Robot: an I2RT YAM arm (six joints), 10 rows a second.
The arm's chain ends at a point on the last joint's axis. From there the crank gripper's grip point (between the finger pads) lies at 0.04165 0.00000 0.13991 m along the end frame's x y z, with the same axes.
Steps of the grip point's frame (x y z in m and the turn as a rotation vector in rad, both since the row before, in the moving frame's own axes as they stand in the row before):
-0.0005, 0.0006, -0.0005, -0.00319, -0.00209, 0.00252
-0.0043, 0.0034, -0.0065, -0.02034, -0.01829, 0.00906
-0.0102, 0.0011, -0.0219, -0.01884, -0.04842, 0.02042
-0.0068, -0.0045, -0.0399, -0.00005, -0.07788, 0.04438
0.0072, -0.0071, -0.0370, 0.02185, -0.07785, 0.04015
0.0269, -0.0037, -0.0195, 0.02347, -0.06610, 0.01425
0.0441, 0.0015, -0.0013, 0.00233, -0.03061, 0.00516
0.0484, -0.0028, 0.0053, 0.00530, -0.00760, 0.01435
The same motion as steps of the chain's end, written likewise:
-0.0002, 0.0000, -0.0006, -0.00319, -0.00209, 0.00252
-0.0017, 0.0002, -0.0072, -0.02034, -0.01829, 0.00906
-0.0033, -0.0023, -0.0237, -0.01884, -0.04842, 0.02042
0.0042, -0.0061, -0.0427, -0.00005, -0.07788, 0.04438
0.0182, -0.0055, -0.0398, 0.02185, -0.07785, 0.04015
0.0362, -0.0009, -0.0219, 0.02347, -0.06610, 0.01425
0.0484, 0.0016, -0.0025, 0.00233, -0.03061, 0.00516
0.0495, -0.0026, 0.0050, 0.00530, -0.00760, 0.01435

